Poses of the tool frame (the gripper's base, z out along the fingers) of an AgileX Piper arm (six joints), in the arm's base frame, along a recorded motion.
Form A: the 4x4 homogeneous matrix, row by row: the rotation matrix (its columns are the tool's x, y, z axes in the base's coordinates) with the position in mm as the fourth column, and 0 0 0 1 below. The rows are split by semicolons.
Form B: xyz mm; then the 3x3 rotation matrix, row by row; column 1 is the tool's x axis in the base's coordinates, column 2 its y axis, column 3 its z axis. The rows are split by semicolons. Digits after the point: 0 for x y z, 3 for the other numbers.
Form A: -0.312, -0.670, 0.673, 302; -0.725, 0.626, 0.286, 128; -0.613, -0.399, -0.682, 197; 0, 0, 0, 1
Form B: 302, 128, 197; -0.312, -0.670, 0.673; -0.725, 0.626, 0.286; -0.613, -0.399, -0.682
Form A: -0.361, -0.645, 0.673, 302; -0.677, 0.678, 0.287, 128; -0.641, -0.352, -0.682, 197; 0, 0, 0, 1
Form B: 302, 128, 197; -0.361, -0.645, 0.673; -0.677, 0.678, 0.287; -0.641, -0.352, -0.682
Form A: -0.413, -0.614, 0.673, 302; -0.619, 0.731, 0.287, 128; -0.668, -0.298, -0.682, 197; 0, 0, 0, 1
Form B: 302, 128, 197; -0.413, -0.614, 0.673; -0.619, 0.731, 0.287; -0.668, -0.298, -0.682
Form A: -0.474, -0.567, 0.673, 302; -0.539, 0.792, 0.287, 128; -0.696, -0.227, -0.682, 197; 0, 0, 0, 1
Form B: 302, 128, 197; -0.474, -0.567, 0.673; -0.539, 0.792, 0.287; -0.696, -0.227, -0.682
